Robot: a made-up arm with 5 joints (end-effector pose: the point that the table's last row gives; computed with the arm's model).
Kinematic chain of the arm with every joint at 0, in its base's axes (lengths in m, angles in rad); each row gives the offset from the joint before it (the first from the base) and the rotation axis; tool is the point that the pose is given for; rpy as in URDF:
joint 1: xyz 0 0 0.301 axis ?
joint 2: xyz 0 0 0 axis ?
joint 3: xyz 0.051 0 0.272 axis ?
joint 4: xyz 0.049 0 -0.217 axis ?
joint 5: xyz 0.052 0 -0.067 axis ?
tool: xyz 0 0 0 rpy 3.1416 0 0
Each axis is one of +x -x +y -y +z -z.
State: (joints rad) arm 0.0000 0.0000 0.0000 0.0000 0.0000
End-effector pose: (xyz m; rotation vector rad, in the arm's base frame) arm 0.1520 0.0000 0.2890 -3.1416 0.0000 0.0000
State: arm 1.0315 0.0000 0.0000 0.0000 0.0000
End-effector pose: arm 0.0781 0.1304 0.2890 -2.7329 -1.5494 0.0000
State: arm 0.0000 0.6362 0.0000 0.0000 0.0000
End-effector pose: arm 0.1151 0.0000 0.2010 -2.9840 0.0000 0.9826
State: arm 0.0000 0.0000 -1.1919 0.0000 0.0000
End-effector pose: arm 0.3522 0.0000 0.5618 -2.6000 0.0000 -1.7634
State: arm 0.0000 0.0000 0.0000 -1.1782 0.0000
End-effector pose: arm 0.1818 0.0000 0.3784 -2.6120 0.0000 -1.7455
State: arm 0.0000 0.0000 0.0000 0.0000 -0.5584
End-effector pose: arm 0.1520 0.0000 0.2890 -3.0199 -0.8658 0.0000
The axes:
joint 1: +z
joint 2: +y
joint 3: +y
joint 4: +y
joint 5: -z

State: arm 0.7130 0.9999 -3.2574 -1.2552 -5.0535
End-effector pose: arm 0.2424 0.2096 0.6241 0.3810 -0.1007 -1.1844
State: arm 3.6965 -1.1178 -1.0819 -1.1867 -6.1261
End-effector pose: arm 0.1209 0.0750 0.6856 -0.0494 0.2451 0.7084
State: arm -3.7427 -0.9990 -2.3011 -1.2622 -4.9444
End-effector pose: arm 0.2951 -0.2024 0.6562 1.1949 0.8190 0.6072
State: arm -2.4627 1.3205 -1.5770 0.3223 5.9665
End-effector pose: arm -0.3316 -0.2676 0.0512 -1.4691 2.7034 0.0182
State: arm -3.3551 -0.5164 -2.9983 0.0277 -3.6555
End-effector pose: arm 0.2798 -0.0607 0.7924 0.4400 0.0666 2.3843
